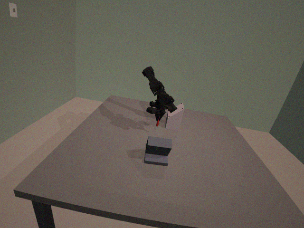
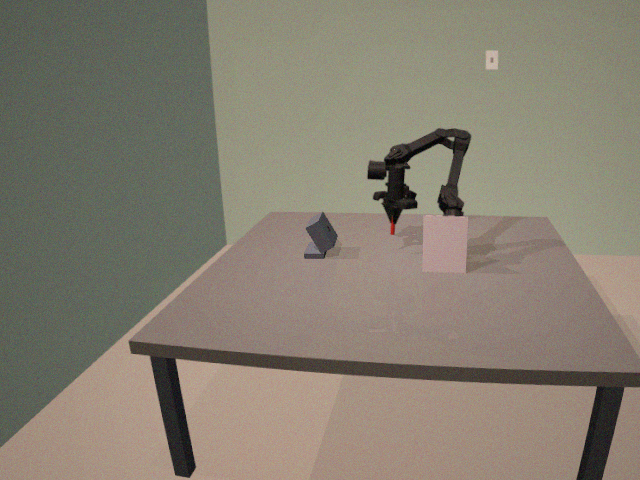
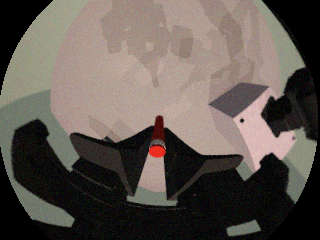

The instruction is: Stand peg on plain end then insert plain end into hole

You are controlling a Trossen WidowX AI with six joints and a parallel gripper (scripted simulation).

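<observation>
The blue-grey sloped panel is 260 mm ahead of my gripper tip, 10 mm to the right of it and 30 mm below it. From my gripper tip the other things lie so: red peg (20 mm above).
</observation>
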